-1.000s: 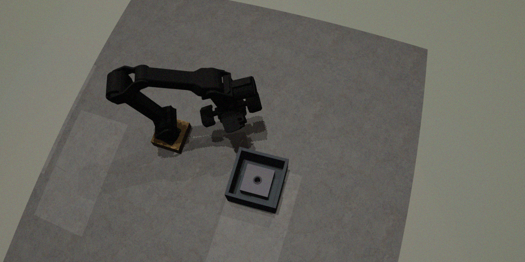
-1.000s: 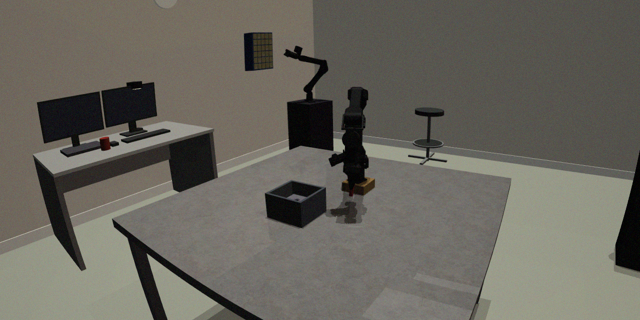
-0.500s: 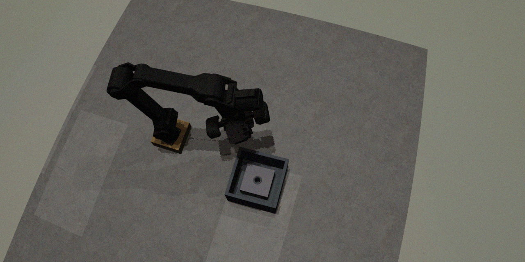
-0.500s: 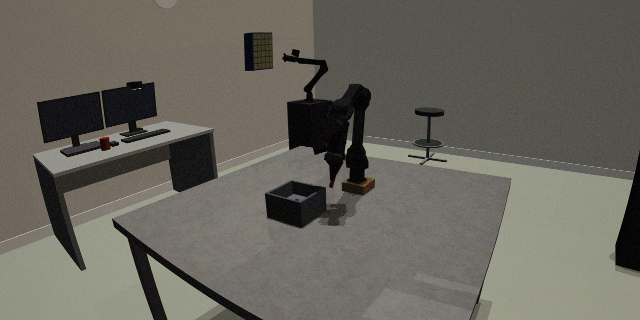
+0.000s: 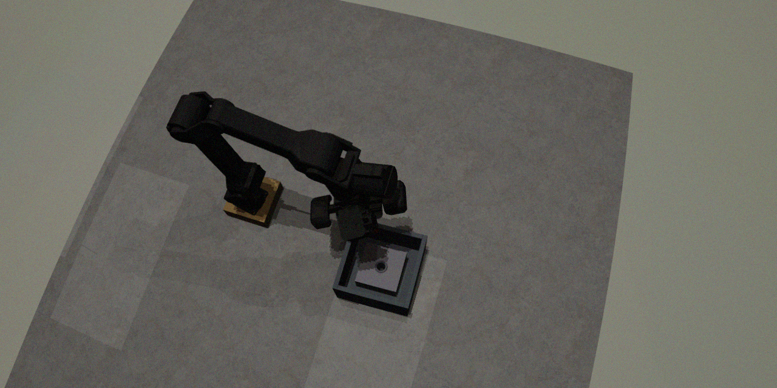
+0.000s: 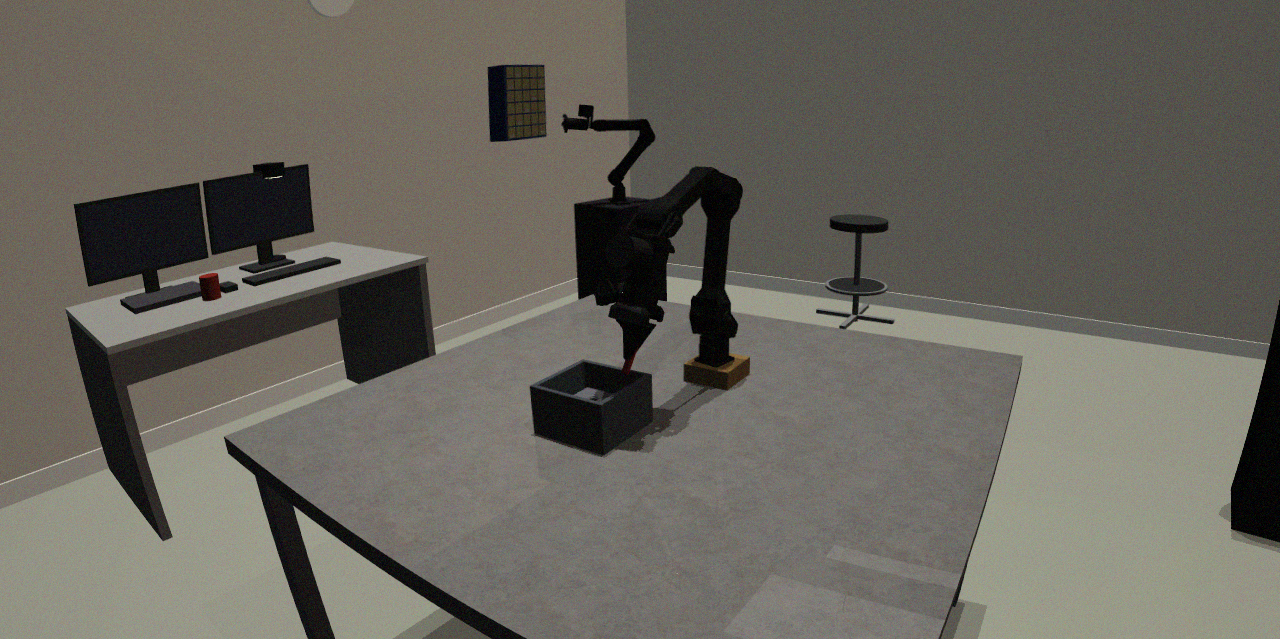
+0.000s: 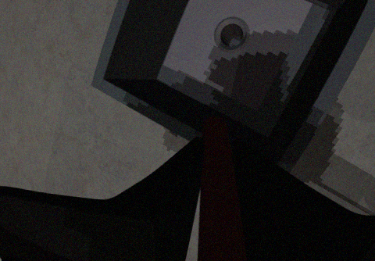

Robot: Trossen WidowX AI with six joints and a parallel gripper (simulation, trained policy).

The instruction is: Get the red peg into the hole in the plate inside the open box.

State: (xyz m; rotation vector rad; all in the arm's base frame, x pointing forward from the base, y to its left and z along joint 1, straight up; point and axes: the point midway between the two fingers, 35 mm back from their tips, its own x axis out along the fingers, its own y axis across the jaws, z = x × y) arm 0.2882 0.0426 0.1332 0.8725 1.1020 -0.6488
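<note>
Now: the plate 90 mm below my gripper tip, 50 mm to the right of it and 40 mm ahead of it. The rest, counted from my gripper tip: red peg: 10 mm to the left, 10 mm behind, 10 mm above; then dark box: 110 mm below, 50 mm to the right, 40 mm ahead.
</note>
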